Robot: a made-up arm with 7 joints. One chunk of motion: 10 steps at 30 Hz.
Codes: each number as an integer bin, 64 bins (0 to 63) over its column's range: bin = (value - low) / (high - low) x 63, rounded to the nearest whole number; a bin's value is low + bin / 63 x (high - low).
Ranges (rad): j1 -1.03..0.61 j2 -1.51..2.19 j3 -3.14..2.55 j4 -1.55..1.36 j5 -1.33..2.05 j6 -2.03..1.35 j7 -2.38..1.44
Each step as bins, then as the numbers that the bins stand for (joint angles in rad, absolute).
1 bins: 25 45 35 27 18 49 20
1 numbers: -0.3792 1.1329 0.0211 -0.3029 -0.3643 0.5989 -1.1673
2 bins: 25 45 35 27 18 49 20
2 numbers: -0.3792 1.1329 0.0211 -0.3029 -0.3643 0.5989 -1.1673
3 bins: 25 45 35 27 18 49 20
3 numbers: -0.3792 1.1329 0.0211 -0.3029 -0.3643 0.5989 -1.1673
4 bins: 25 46 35 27 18 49 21
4 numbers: -0.3792 1.1916 0.0211 -0.3029 -0.3643 0.5989 -1.1067
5 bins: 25 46 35 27 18 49 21
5 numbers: -0.3792 1.1916 0.0211 -0.3029 -0.3643 0.5989 -1.1067
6 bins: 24 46 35 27 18 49 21
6 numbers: -0.4052 1.1916 0.0211 -0.3029 -0.3643 0.5989 -1.1067
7 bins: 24 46 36 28 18 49 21
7 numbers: -0.4052 1.1916 0.1114 -0.2567 -0.3643 0.5989 -1.1067
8 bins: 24 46 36 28 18 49 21
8 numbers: -0.4052 1.1916 0.1114 -0.2567 -0.3643 0.5989 -1.1067
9 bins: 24 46 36 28 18 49 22
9 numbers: -0.4052 1.1916 0.1114 -0.2567 -0.3643 0.5989 -1.0460
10 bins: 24 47 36 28 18 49 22
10 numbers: -0.4052 1.2503 0.1114 -0.2567 -0.3643 0.5989 -1.0460
